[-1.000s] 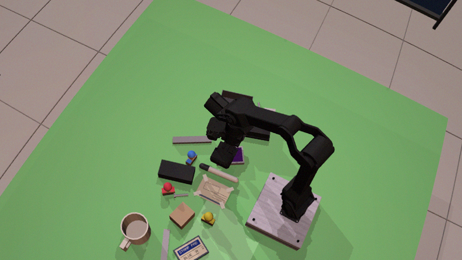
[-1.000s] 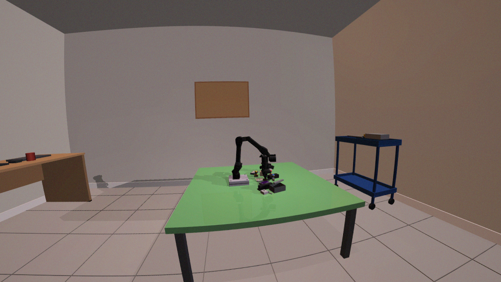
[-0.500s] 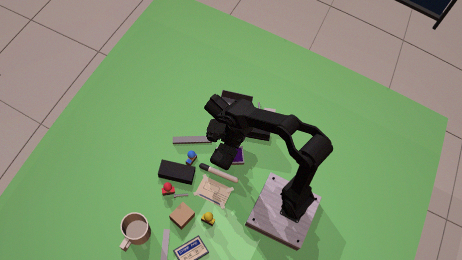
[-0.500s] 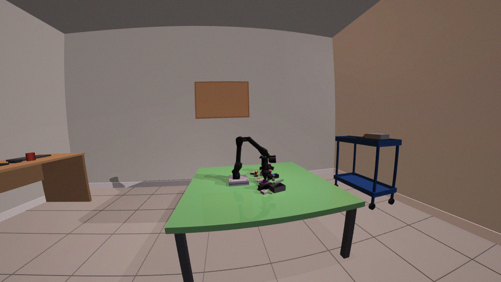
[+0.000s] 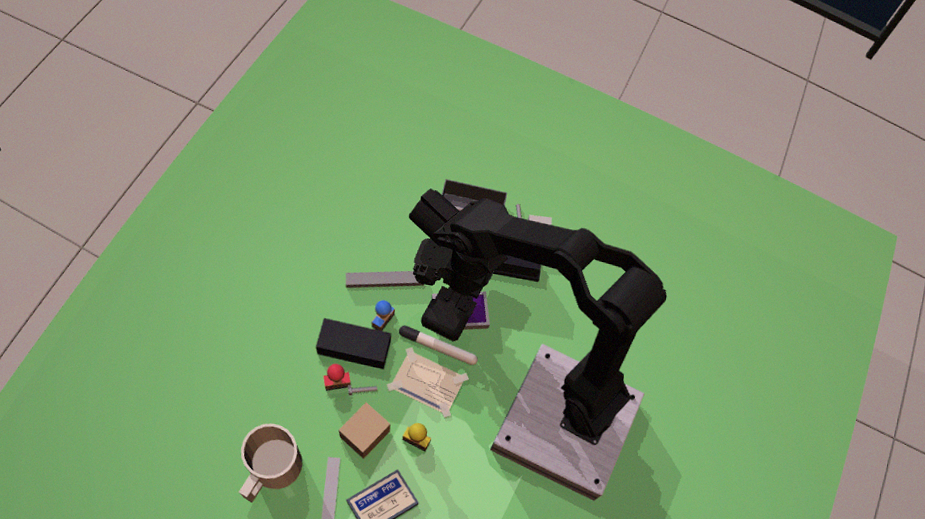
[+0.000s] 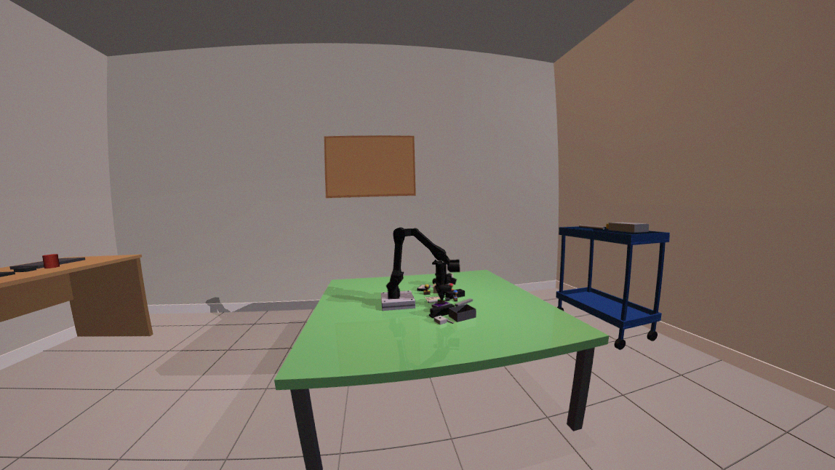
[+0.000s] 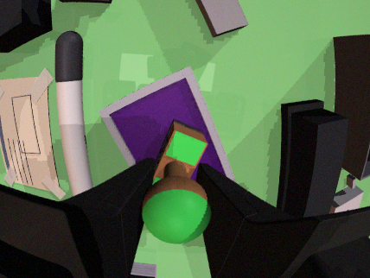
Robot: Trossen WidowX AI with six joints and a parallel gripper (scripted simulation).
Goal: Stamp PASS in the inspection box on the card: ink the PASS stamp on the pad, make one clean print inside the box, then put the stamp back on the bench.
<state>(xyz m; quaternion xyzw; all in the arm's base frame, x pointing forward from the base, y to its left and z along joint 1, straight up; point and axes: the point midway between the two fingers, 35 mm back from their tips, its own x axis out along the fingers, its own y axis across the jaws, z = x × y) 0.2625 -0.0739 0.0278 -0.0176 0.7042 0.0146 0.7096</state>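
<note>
The green-knobbed PASS stamp lies right at my gripper tip. Also, from my gripper tip: long black block (20 mm behind, 110 mm to the right, 20 mm below); then purple ink pad (40 mm below); then marker (20 mm ahead, 70 mm to the left, 30 mm below).
</note>
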